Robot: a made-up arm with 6 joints. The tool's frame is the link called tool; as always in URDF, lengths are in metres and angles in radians.
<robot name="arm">
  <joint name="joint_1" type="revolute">
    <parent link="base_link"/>
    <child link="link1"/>
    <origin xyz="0 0 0.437"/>
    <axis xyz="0 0 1"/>
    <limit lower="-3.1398" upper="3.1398"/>
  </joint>
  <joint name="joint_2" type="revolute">
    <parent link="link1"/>
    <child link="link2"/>
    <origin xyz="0 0 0"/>
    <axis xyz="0 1 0"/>
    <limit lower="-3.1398" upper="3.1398"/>
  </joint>
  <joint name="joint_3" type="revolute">
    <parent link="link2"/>
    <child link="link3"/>
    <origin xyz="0 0 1.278"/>
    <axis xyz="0 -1 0"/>
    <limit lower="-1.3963" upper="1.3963"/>
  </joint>
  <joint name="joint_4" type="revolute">
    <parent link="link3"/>
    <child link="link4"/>
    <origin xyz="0 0 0"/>
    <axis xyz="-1 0 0"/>
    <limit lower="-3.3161" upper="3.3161"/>
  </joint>
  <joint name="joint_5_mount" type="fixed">
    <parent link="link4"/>
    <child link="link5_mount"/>
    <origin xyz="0.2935 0 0"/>
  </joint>
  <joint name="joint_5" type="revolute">
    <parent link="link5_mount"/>
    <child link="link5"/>
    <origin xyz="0.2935 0 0"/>
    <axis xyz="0 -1 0"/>
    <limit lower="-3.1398" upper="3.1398"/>
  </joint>
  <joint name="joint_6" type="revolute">
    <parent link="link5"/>
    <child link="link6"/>
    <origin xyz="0 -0.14 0"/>
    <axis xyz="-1 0 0"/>
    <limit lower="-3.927" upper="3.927"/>
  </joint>
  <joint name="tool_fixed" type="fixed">
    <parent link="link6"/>
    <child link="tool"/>
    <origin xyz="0 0 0"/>
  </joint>
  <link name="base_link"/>
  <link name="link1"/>
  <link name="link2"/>
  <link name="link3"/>
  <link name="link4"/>
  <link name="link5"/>
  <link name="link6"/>
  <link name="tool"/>
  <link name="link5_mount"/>
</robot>
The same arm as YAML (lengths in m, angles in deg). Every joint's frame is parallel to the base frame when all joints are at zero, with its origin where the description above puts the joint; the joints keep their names.
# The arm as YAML. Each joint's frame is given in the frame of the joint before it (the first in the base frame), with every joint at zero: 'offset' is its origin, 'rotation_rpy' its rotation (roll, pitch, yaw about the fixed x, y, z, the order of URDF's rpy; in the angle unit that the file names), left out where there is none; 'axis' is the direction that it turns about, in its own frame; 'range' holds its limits. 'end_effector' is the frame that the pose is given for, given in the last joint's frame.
length_unit: m
angle_unit: deg
chain:
  - id: joint_1
    offset: [0.0, 0.0, 0.437]
    axis: [0.0, 0.0, 1.0]
    range: [-179.9, 179.9]
  - id: joint_2
    offset: [0.0, 0.0, 0.0]
    axis: [0.0, 1.0, 0.0]
    range: [-179.9, 179.9]
  - id: joint_3
    offset: [0.0, 0.0, 1.278]
    axis: [0.0, -1.0, 0.0]
    range: [-80.0, 80.0]
  - id: joint_4
    offset: [0.0, 0.0, 0.0]
    axis: [-1.0, 0.0, 0.0]
    range: [-190.0, 190.0]
  - id: joint_5
    offset: [0.587, 0.0, 0.0]
    axis: [0.0, -1.0, 0.0]
    range: [-179.9, 179.9]
  - id: joint_6
    offset: [0.0, -0.14, 0.0]
    axis: [-1.0, 0.0, 0.0]
    range: [-225.0, 225.0]
end_effector:
  offset: [0.0, 0.0, 0.0]

